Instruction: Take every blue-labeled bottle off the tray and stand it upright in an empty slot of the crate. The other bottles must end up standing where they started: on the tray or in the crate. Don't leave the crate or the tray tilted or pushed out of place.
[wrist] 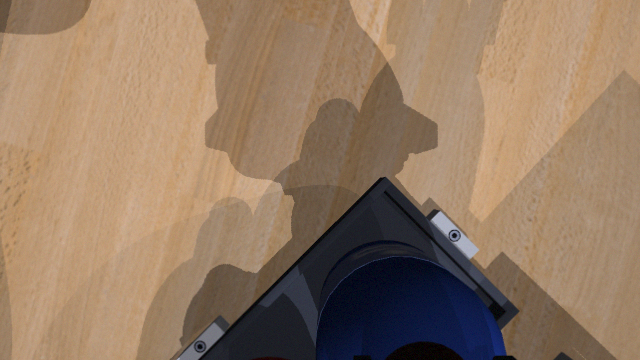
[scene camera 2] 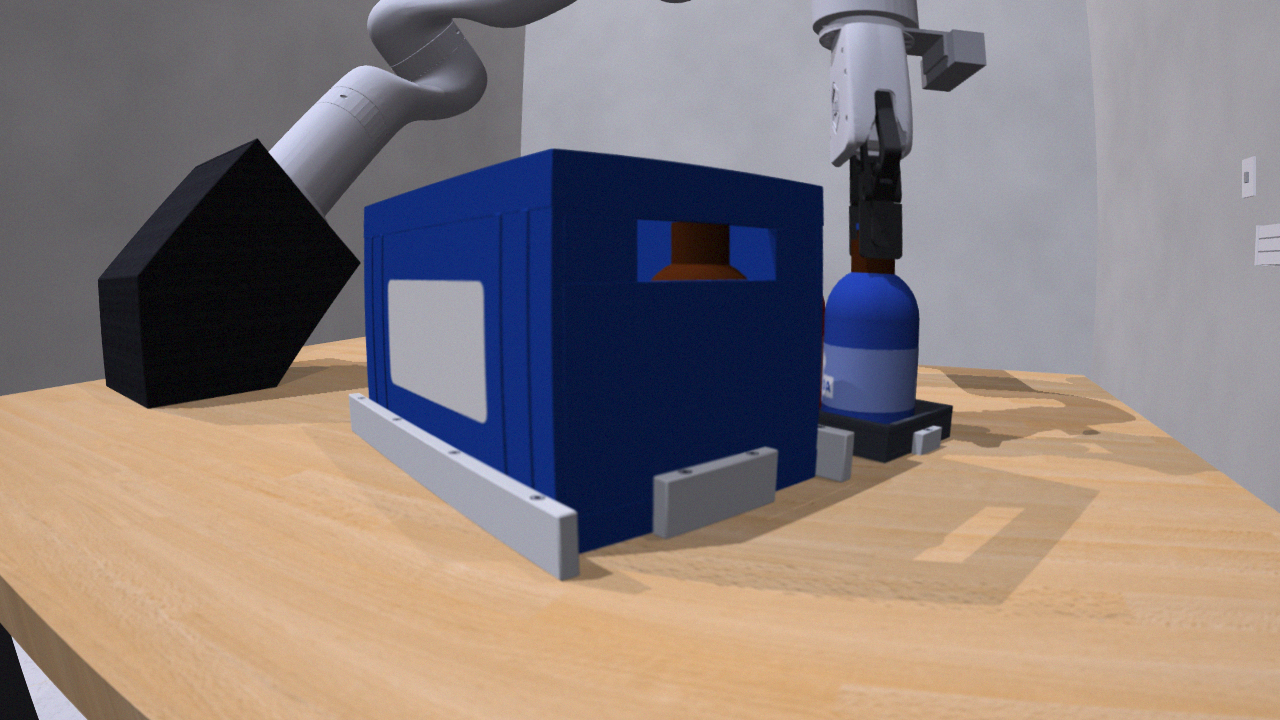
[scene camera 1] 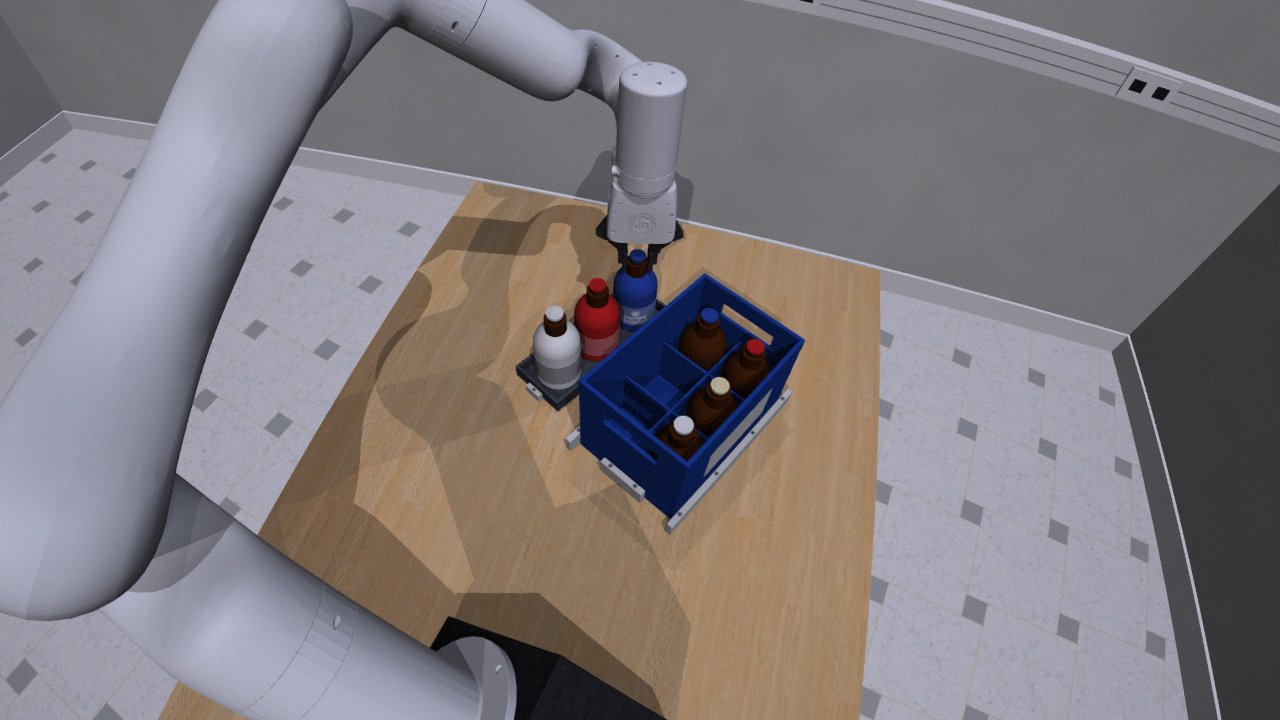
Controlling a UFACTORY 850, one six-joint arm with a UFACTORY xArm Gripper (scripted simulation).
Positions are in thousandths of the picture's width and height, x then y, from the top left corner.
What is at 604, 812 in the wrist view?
A blue-labeled bottle.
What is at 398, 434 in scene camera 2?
A blue crate.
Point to a red-labeled bottle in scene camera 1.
467, 437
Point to a grey rail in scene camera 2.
At 426, 740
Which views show the blue-labeled bottle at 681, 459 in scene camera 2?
The wrist view, scene camera 2 and scene camera 1: all of them.
